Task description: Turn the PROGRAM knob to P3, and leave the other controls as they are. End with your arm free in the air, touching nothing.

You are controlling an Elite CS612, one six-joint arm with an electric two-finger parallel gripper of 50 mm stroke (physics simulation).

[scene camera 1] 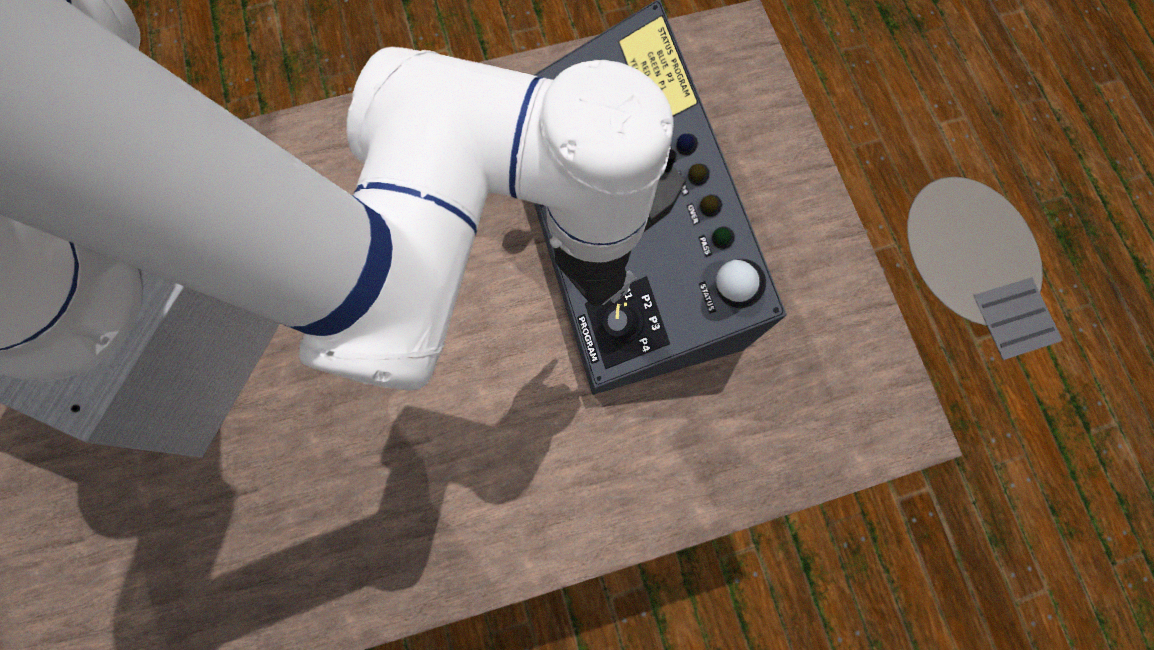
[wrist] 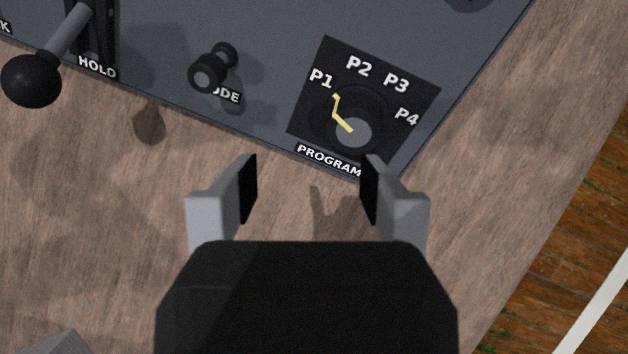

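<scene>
The PROGRAM knob is a round dark knob with a grey cap, on a black plate marked P1 to P4 at the corner of the dark control panel. Its yellow pointer line points at P1. My gripper is open with nothing between its fingers. It hangs above the panel's near edge; in the wrist view the knob lies past the fingertips, beyond the right finger. In the scene view the gripper body hides part of the panel, and the fingers are mostly hidden.
The MODE control stands beside the knob plate. The HOLD lever's black ball sticks out over the panel edge. A white STATUS dome and a row of dark lamps, including a green one, stand on the panel. A yellow label is at its far end.
</scene>
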